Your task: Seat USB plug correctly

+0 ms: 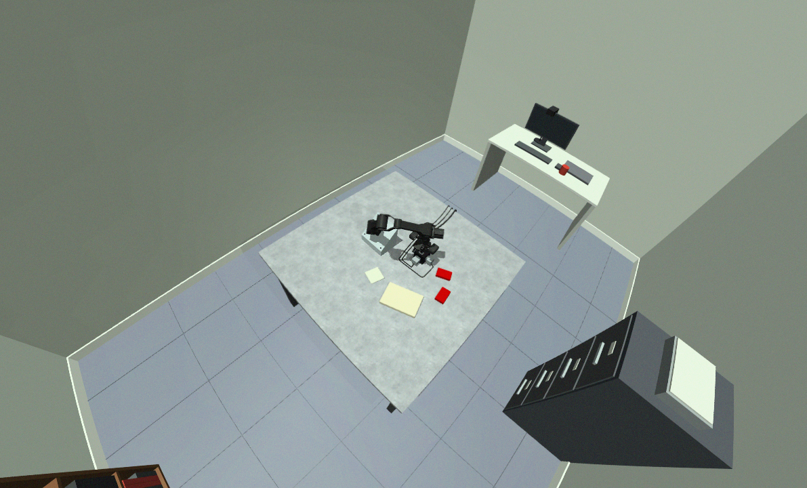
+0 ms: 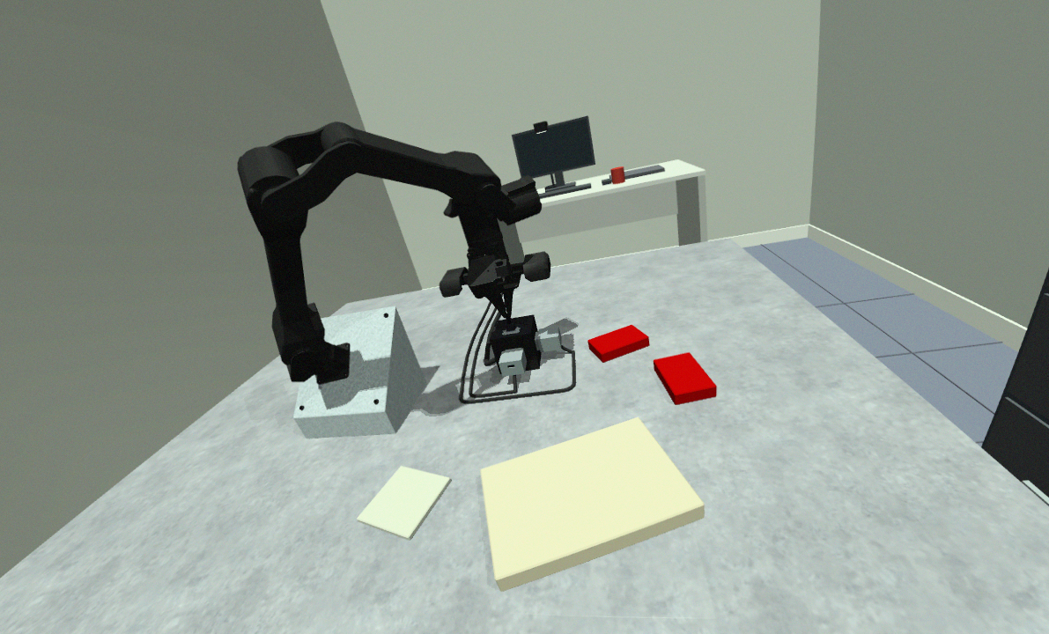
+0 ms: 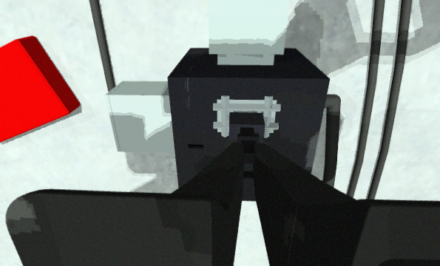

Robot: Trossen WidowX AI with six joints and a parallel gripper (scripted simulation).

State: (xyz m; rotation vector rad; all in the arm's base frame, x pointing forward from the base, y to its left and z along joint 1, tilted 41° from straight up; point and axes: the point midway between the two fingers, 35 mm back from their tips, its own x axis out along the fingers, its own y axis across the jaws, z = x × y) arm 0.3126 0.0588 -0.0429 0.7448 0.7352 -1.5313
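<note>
My gripper tip is now 2 cm above the dark USB plug. Round my gripper tip: cream pad 10 cm ahead, 31 cm to the right, 9 cm below.
</note>
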